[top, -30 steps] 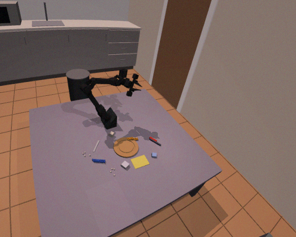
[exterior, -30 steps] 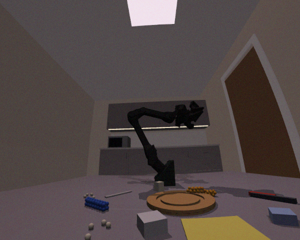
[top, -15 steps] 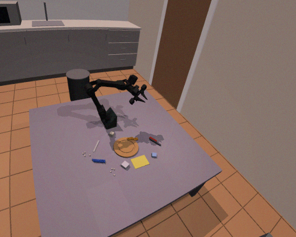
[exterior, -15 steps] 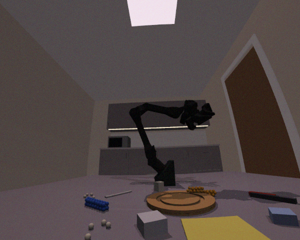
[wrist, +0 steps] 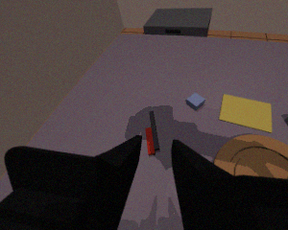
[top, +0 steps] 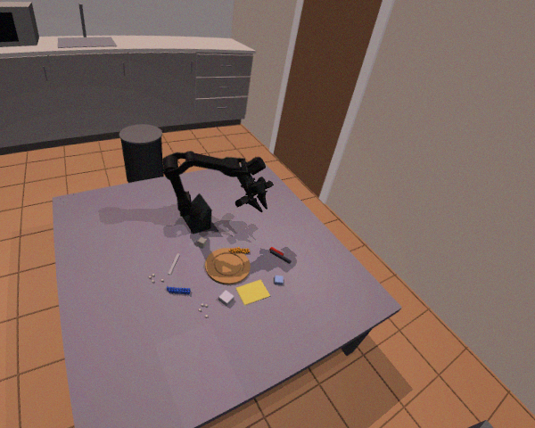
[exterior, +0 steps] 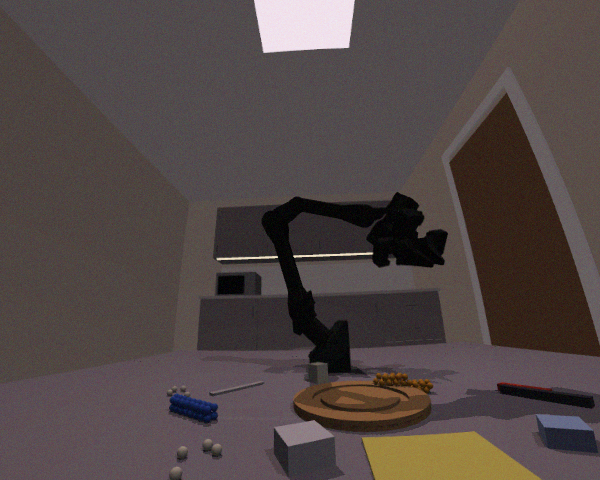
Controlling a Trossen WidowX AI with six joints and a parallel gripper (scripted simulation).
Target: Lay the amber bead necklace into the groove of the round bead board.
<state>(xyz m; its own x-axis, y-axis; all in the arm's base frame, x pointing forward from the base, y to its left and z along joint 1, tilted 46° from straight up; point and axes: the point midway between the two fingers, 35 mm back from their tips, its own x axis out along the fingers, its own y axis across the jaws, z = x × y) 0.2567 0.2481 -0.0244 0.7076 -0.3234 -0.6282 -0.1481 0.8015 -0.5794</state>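
Right now the round wooden bead board is 21 cm below my gripper tip, 19 cm to the right of it and 4 cm ahead of it. Round my gripper tip: blue block (22 cm ahead, 21 cm below, 4 cm to the right); red-and-black tool (22 cm below, 10 cm ahead, 5 cm to the left); yellow pad (22 cm below, 21 cm ahead, 17 cm to the right).
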